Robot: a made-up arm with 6 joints. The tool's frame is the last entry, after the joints. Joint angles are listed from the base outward.
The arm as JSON. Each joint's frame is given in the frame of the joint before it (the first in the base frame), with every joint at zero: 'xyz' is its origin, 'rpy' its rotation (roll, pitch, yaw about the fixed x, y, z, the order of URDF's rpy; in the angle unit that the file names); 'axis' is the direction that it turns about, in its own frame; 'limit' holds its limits. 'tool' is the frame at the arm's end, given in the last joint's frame.
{
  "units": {
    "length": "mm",
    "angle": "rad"
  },
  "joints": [
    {
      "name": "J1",
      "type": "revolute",
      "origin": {
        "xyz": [
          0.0,
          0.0,
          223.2
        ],
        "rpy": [
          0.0,
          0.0,
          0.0
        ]
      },
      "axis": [
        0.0,
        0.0,
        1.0
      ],
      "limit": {
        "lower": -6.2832,
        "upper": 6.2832
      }
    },
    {
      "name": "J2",
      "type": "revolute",
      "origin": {
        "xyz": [
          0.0,
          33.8,
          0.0
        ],
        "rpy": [
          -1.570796,
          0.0,
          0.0
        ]
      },
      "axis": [
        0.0,
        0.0,
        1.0
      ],
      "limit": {
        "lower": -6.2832,
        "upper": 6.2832
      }
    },
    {
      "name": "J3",
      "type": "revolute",
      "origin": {
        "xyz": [
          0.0,
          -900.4,
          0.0
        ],
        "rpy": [
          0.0,
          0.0,
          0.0
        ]
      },
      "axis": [
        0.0,
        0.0,
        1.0
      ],
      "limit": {
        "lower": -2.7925,
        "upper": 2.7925
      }
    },
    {
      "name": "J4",
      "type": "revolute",
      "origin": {
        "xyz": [
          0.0,
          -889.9,
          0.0
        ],
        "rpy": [
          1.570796,
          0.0,
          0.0
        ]
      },
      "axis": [
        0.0,
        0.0,
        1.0
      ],
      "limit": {
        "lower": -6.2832,
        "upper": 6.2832
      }
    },
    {
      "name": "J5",
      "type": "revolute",
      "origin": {
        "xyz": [
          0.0,
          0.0,
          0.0
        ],
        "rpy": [
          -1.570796,
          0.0,
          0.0
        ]
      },
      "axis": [
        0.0,
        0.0,
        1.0
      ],
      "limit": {
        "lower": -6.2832,
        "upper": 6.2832
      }
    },
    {
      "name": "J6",
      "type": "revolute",
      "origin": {
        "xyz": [
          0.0,
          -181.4,
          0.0
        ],
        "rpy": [
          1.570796,
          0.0,
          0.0
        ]
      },
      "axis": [
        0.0,
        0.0,
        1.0
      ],
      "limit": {
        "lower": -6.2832,
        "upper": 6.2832
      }
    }
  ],
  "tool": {
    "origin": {
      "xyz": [
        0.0,
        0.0,
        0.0
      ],
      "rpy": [
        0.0,
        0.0,
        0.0
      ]
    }
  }
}
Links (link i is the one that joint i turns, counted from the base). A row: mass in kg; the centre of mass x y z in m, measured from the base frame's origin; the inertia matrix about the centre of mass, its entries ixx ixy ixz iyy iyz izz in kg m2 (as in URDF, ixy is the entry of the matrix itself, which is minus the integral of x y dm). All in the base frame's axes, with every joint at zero. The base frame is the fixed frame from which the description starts. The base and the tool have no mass.
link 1: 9.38; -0.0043 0.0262 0.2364; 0.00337 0 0 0.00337 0 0.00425
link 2: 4.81; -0.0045 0.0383 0.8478; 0.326 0 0 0.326 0 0.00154
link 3: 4.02; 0.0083 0.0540 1.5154; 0.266 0 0 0.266 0 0.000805
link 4: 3.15; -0.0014 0.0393 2.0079; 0.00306 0 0 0.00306 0 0.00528
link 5: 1.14; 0.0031 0.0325 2.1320; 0.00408 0 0 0.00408 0 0.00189
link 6: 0.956; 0.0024 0.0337 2.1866; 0.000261 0 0 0.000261 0 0.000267
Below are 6 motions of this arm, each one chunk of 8 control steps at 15 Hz.
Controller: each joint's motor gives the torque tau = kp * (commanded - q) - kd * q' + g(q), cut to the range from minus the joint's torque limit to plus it. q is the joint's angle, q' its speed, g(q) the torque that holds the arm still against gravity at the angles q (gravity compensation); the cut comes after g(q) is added. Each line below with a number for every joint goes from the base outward.
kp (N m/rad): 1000 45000 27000 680 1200 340
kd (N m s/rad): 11 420 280 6.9 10 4.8
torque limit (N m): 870 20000 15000 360 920 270
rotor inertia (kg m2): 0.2 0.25 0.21 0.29 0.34 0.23
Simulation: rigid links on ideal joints. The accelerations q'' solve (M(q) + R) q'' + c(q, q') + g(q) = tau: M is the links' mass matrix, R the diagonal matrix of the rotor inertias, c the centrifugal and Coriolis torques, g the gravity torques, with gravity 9.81 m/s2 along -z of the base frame. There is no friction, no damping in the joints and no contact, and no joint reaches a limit. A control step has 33 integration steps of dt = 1/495 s. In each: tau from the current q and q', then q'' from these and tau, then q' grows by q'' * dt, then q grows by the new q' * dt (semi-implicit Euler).
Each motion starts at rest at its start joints. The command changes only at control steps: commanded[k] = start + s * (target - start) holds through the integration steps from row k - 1 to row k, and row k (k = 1, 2, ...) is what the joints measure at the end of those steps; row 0 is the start. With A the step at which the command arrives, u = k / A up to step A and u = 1 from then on. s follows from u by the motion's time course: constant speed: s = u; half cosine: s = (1 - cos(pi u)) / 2; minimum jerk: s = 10 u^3 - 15 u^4 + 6 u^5; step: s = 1 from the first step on.
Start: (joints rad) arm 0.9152 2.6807 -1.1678 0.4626 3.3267 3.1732
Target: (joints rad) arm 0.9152 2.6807 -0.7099 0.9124 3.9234 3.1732
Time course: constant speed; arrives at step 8
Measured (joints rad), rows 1 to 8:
1: 0.9166 2.6891 -1.1051 0.5449 3.4224 3.1732
2: 0.9172 2.6860 -1.0498 0.5899 3.4961 3.1733
3: 0.9170 2.6868 -0.9920 0.6512 3.5691 3.1732
4: 0.9161 2.6870 -0.9345 0.7062 3.6460 3.1732
5: 0.9148 2.6865 -0.8776 0.7629 3.7208 3.1732
6: 0.9136 2.6870 -0.8200 0.8197 3.7959 3.1732
7: 0.9130 2.6867 -0.7629 0.8759 3.8713 3.1732
8: 0.9131 2.6869 -0.7055 0.9325 3.9461 3.1732

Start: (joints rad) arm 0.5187 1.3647 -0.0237 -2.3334 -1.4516 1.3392
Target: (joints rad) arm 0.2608 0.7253 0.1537 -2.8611 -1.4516 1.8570
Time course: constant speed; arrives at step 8
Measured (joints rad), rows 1 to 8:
1: 0.5165 1.2614 -0.0172 -2.4413 -1.4500 1.4247
2: 0.5042 1.1810 0.0040 -2.4587 -1.4507 1.4886
3: 0.4807 1.1112 0.0335 -2.5682 -1.4528 1.5490
4: 0.4389 1.0222 0.0492 -2.6058 -1.4503 1.6173
5: 0.3817 0.9467 0.0744 -2.6858 -1.4520 1.6802
6: 0.3115 0.8667 0.0967 -2.7502 -1.4516 1.7455
7: 0.2358 0.7852 0.1176 -2.8173 -1.4514 1.8102
8: 0.1670 0.7069 0.1410 -2.8868 -1.4521 1.8748

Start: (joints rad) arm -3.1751 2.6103 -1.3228 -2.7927 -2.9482 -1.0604
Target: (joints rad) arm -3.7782 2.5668 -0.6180 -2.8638 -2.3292 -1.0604
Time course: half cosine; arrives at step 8
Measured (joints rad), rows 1 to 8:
1: -3.1794 2.6123 -1.2934 -2.7964 -2.9104 -1.0604
2: -3.2011 2.6125 -1.2136 -2.8053 -2.8231 -1.0603
3: -3.2581 2.6080 -1.0972 -2.8169 -2.7118 -1.0603
4: -3.3639 2.6007 -0.9613 -2.8303 -2.5888 -1.0603
5: -3.5200 2.5910 -0.8271 -2.8442 -2.4737 -1.0603
6: -3.7103 2.5808 -0.7150 -2.8571 -2.3835 -1.0603
7: -3.8979 2.5724 -0.6414 -2.8674 -2.3315 -1.0603
8: -4.0327 2.5670 -0.6175 -2.8723 -2.3258 -1.0603

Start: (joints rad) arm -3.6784 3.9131 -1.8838 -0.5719 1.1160 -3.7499
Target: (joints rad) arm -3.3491 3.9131 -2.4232 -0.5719 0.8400 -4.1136
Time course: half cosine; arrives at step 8
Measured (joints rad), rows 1 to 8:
1: -3.6671 3.9100 -1.9067 -0.5756 1.0981 -3.7681
2: -3.6267 3.9057 -1.9687 -0.5805 1.0587 -3.8155
3: -3.5597 3.9037 -2.0586 -0.5828 1.0075 -3.8795
4: -3.4872 3.9036 -2.1636 -0.5837 0.9488 -3.9512
5: -3.4244 3.9052 -2.2672 -0.5826 0.8954 -4.0204
6: -3.3749 3.9077 -2.3535 -0.5800 0.8558 -4.0759
7: -3.3427 3.9101 -2.4091 -0.5759 0.8363 -4.1095
8: -3.3359 3.9122 -2.4255 -0.5711 0.8393 -4.1160

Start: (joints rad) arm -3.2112 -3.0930 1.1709 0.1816 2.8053 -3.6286
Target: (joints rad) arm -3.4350 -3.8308 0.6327 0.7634 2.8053 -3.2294
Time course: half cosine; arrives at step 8
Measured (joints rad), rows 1 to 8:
1: -3.2101 -3.1347 1.1410 0.2141 2.8150 -3.6085
2: -3.2255 -3.2339 1.0690 0.2921 2.8222 -3.5565
3: -3.3051 -3.3642 0.9743 0.3961 2.8213 -3.4862
4: -3.3721 -3.5125 0.8667 0.5154 2.8205 -3.4076
5: -3.3625 -3.6514 0.7655 0.6222 2.8168 -3.3315
6: -3.4024 -3.7617 0.6850 0.7104 2.8121 -3.2708
7: -3.4441 -3.8269 0.6368 0.7602 2.8100 -3.2340
8: -3.4720 -3.8349 0.6298 0.7666 2.8057 -3.2268

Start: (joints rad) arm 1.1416 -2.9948 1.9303 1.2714 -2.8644 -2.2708
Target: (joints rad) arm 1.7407 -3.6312 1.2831 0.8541 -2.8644 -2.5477
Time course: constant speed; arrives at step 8
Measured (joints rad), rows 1 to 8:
1: 1.1769 -3.1028 1.8264 1.1816 -2.8579 -2.3166
2: 1.2747 -3.1775 1.7501 1.1543 -2.8619 -2.3509
3: 1.4222 -3.2588 1.6681 1.0904 -2.8551 -2.3830
4: 1.5464 -3.3394 1.5870 1.0466 -2.8533 -2.4195
5: 1.5796 -3.4198 1.5059 0.9907 -2.8547 -2.4532
6: 1.5760 -3.5003 1.4247 0.9389 -2.8578 -2.4882
7: 1.6823 -3.5802 1.3437 0.8878 -2.8541 -2.5228
8: 1.7973 -3.6594 1.2631 0.8366 -2.8542 -2.5571

